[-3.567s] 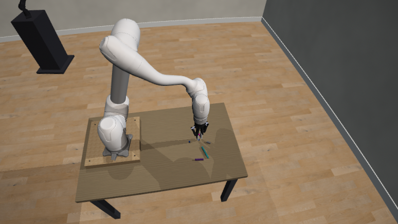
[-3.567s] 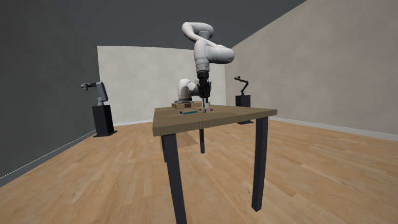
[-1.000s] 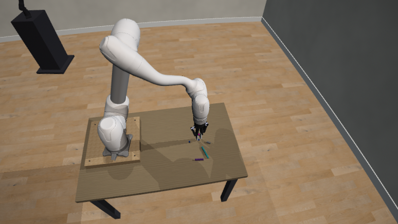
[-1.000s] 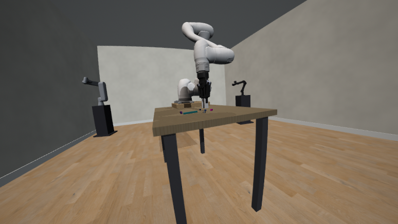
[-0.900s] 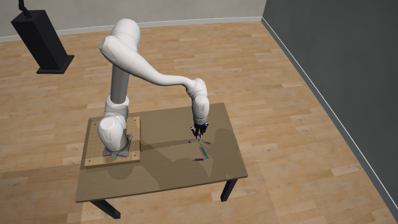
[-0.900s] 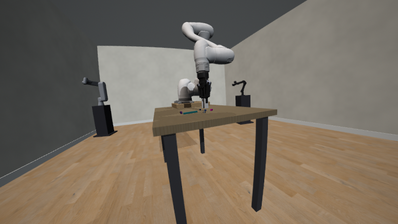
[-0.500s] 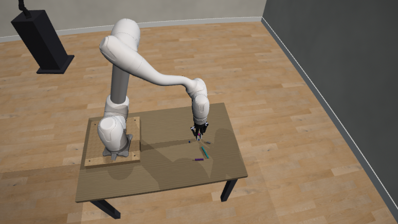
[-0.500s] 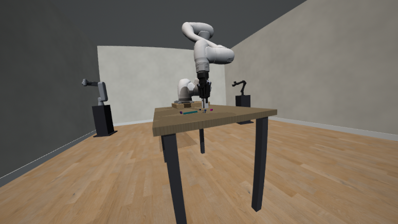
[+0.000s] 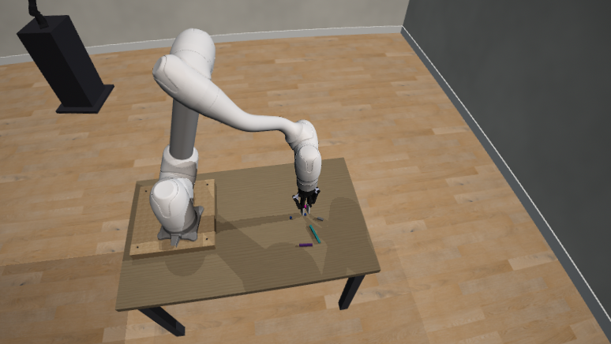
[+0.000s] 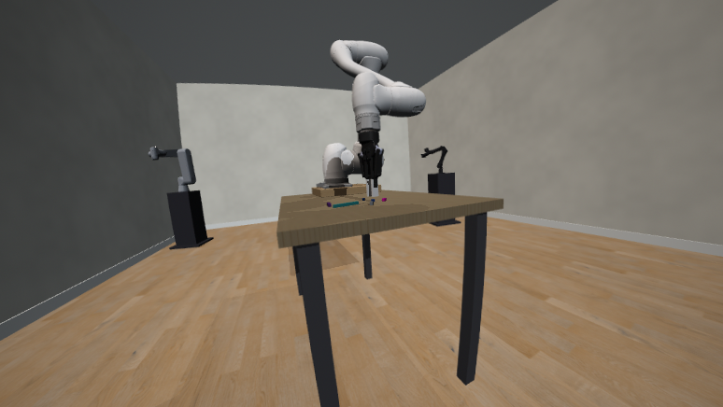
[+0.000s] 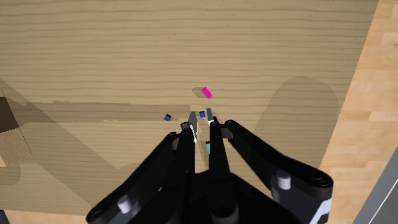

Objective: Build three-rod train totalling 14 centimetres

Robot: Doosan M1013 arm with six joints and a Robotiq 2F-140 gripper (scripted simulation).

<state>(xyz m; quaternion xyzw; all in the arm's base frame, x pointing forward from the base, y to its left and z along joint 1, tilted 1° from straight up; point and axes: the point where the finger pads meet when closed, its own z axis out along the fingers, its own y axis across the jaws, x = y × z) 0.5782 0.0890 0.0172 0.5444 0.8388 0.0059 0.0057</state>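
Now: hand 5 cm above the magenta rod and 4 cm to the right of it. The rest, counted from my hand: purple rod (16 cm to the right, 5 cm below); turquoise rod (11 cm to the right, 5 cm below, 5 cm ahead); grey rod (7 cm ahead, 5 cm below, 2 cm to the right).
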